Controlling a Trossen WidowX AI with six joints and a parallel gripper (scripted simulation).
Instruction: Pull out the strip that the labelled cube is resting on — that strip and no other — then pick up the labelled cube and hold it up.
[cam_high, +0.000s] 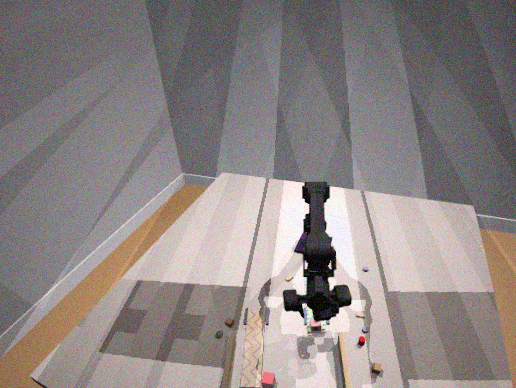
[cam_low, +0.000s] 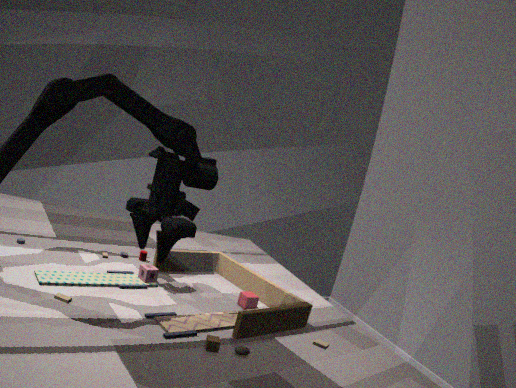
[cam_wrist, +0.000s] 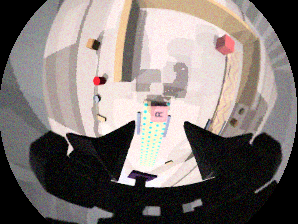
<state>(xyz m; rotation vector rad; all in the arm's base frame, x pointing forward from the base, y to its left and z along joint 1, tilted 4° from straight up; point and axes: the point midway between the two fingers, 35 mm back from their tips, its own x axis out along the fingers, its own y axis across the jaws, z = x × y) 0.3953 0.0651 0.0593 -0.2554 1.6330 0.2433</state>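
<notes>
Right now my gripper tip is 40 mm above the labelled cube. The rest, counted from my gripper tip: red cylinder: 20 mm ahead, 140 mm to the left, 50 mm below; then green dotted strip: 110 mm behind, 20 mm to the right, 60 mm below; then grey pebble: 90 mm ahead, 280 mm to the right, 60 mm below.
</notes>
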